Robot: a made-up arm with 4 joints.
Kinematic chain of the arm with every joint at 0, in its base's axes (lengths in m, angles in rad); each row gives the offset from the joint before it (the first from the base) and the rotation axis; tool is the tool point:
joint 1: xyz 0 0 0.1 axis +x
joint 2: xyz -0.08 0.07 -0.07 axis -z
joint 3: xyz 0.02 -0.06 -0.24 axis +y
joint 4: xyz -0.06 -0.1 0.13 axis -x
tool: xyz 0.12 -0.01 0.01
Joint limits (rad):
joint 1: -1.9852..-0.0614
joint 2: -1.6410..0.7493
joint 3: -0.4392..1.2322
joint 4: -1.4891..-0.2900
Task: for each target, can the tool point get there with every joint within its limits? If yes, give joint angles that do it. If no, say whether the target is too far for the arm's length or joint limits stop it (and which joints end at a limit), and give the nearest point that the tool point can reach.
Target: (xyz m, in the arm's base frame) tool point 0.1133 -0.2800 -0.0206
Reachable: yes | joints -1.8368 -1.4260 0.6311 -0.6112
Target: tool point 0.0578 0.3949 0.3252
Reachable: no: joint limits stop it (at a limit: joint 1, joint 2, joint 4) | nearest point 0.0859 0.1576 -0.0865 | short by 0.476 m
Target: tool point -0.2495 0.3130 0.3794
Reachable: no: joint limits stop it (at a limit: joint 1, joint 4) | nearest point -0.1445 -0.1119 0.2605 | short by 0.454 m
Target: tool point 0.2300 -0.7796 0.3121
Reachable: no: too far | nearest point 0.1470 -0.3417 0.1340 | short by 0.480 m
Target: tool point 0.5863 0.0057 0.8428
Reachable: no: too far | nearest point 0.0802 -0.2359 0.3249 | short by 0.763 m
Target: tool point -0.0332 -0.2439 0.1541
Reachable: yes | joints -1.2160 0.3764 0.3401 -0.9701
